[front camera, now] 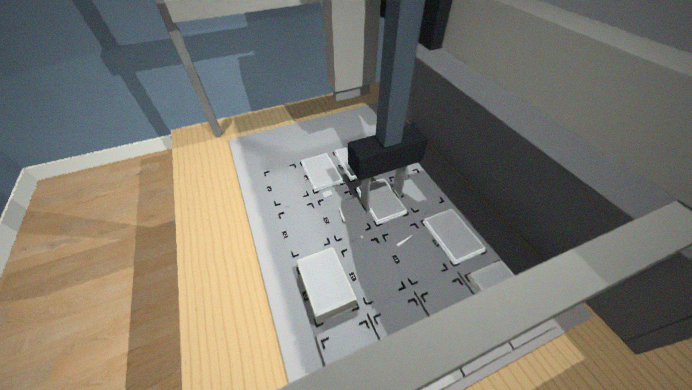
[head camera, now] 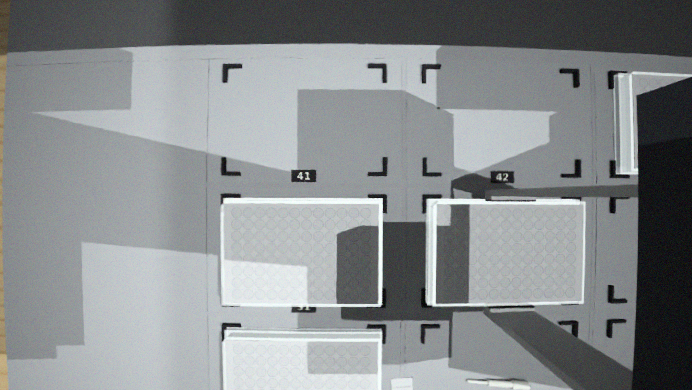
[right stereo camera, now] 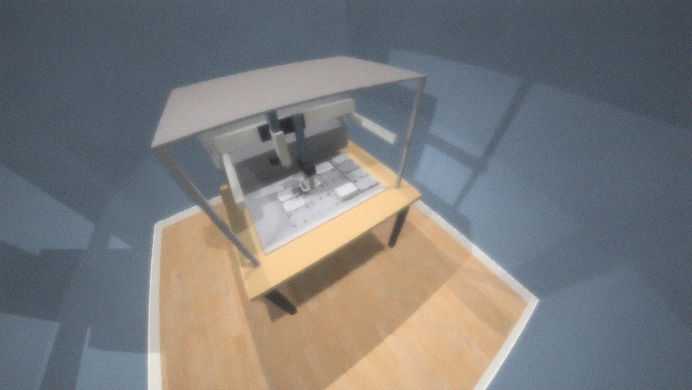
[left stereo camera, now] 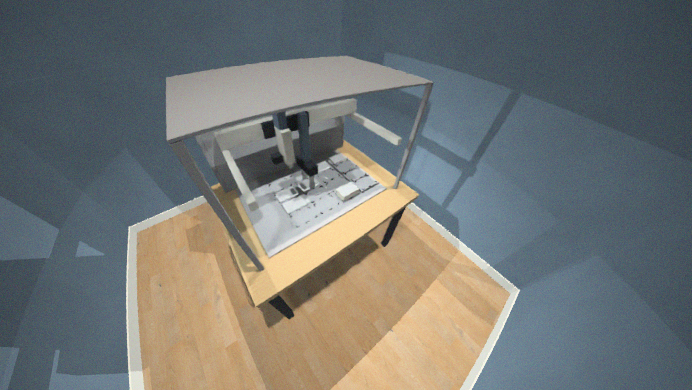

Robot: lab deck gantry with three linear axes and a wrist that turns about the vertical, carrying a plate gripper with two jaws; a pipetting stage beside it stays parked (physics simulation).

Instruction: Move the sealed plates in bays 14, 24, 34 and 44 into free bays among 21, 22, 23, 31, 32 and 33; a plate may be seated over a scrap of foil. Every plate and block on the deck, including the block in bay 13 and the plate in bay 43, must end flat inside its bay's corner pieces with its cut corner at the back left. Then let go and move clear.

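Frame: origin at the robot's base, x ahead, y left, z up, level; millimetres.
Seen in the pictures: gripper, fingertip midpoint: [front camera: 380,199] [head camera: 506,252] [right stereo camera: 309,184] [left stereo camera: 308,184]; robot's base, origin of the base link: [front camera: 265,173] [right stereo camera: 294,226] [left stereo camera: 297,227].
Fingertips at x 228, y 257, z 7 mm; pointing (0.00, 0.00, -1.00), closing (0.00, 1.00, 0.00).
Observation:
Offsets run from my fingertips to a thing's top centre. "spot": to the spot under its first point.
My gripper [front camera: 383,201] [head camera: 510,253] is low over bay 32 and shut on a sealed plate {0 mm ahead, 0 mm left, 7 mm up} [front camera: 391,208] [head camera: 525,265] across its short sides. The plate is level and at deck height or just above; contact with the deck is unclear. Its cut corner seems to be at the back left. Sealed plates lie in bay 31 {spot: 175 mm back, 27 mm right, 7 mm up} [front camera: 345,159] [head camera: 280,235] and bay 21 {spot: 153 mm back, 113 mm right, 7 mm up} [front camera: 320,172] [head camera: 265,357]. The bay 43 plate {164 mm ahead, 107 mm left, 7 mm up} [front camera: 455,237] [head camera: 625,125] is partly behind the arm in the head view. The bay 44 plate {328 mm ahead, 107 mm left, 22 mm up} [front camera: 492,276] and the tall bay 13 block {164 mm ahead, 214 mm right, 35 mm up} [front camera: 326,280] show in the front view.
A small white square scrap {82 mm back, 120 mm right, 6 mm down} [front camera: 327,193] [head camera: 402,384] lies beside bay 21. One pipette tip {spot: 5 mm ahead, 112 mm right, 2 mm down} [front camera: 342,215] [head camera: 497,384] lies in bay 22, another tip {spot: 132 mm ahead, 3 mm right, 3 mm down} [front camera: 405,240] in bay 33, and a small cap {80 mm ahead, 94 mm right, 3 mm down} [front camera: 361,237] between bays. The pipetting stage [front camera: 350,50] hangs left of the gripper column.

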